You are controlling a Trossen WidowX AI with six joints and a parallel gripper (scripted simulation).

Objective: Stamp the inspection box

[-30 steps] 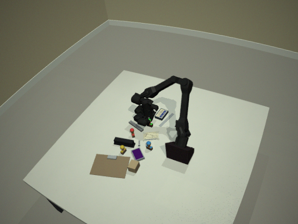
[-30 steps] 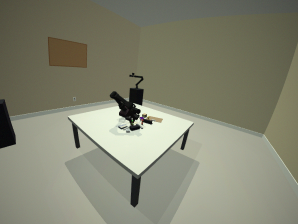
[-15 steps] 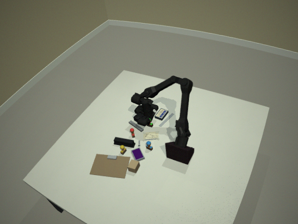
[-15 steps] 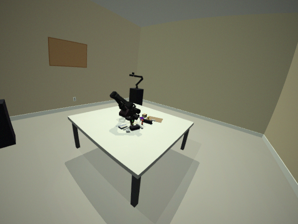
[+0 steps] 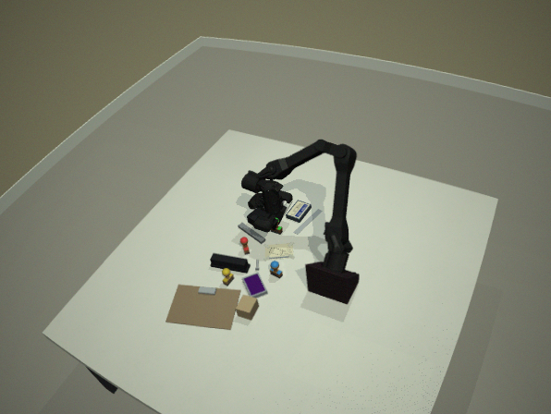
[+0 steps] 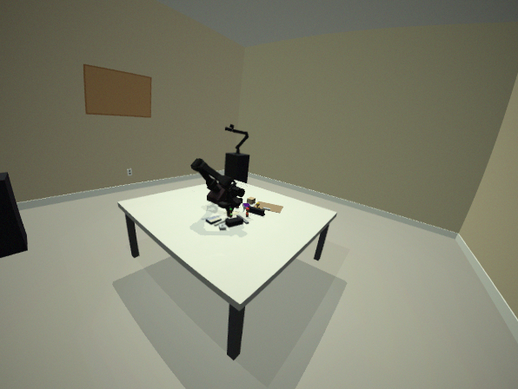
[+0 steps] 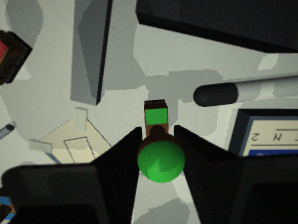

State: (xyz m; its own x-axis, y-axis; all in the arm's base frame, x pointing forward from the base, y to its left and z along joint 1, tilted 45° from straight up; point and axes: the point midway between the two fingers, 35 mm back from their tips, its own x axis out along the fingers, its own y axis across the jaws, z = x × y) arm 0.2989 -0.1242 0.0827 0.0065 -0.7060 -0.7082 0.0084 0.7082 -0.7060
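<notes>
The purple pad lies 25 cm to the left of my gripper tip, 5 cm behind it and 2 cm below it. Round my gripper tip: cream card: 8 cm to the left, 5 cm behind, 3 cm below; green-knobbed stamp: right at my gripper tip; pen: 8 cm to the right, 2 cm below, 2 cm ahead.
</notes>
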